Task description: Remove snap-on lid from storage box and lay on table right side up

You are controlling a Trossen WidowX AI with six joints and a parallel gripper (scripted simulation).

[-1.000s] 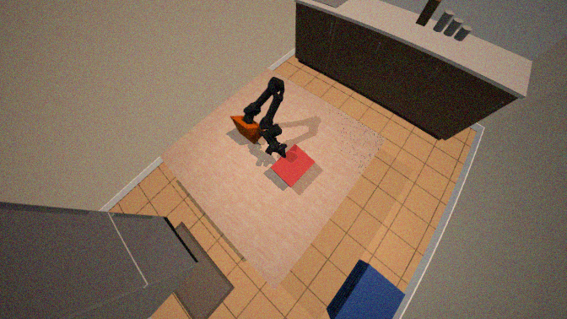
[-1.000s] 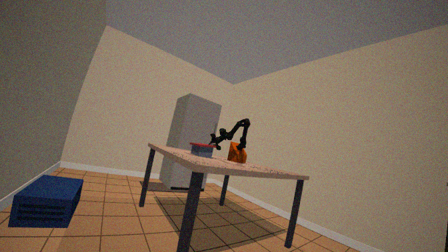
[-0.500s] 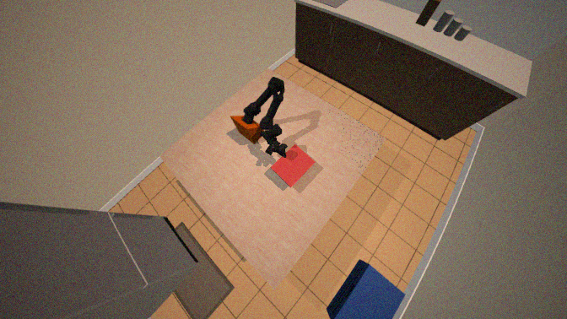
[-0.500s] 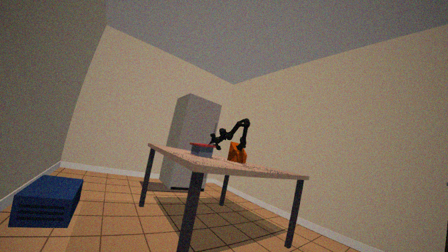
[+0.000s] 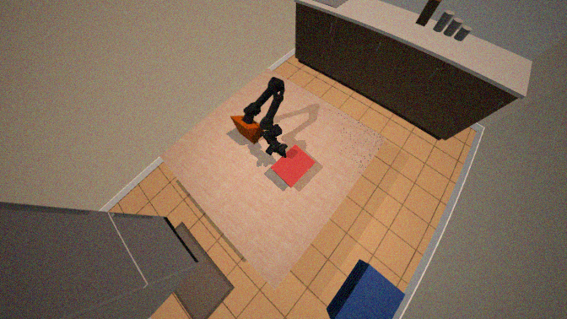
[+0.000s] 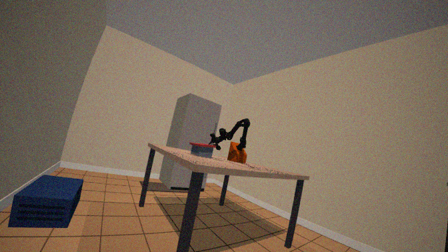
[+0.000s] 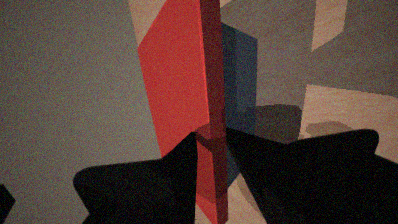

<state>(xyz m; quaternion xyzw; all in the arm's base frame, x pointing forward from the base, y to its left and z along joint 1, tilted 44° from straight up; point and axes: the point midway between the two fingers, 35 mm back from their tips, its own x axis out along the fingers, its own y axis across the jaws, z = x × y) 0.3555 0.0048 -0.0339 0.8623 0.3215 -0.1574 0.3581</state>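
The red lid is 80 mm ahead of my gripper tip. From my gripper tip the other things lie so: storage box (70 mm ahead, 60 mm below).
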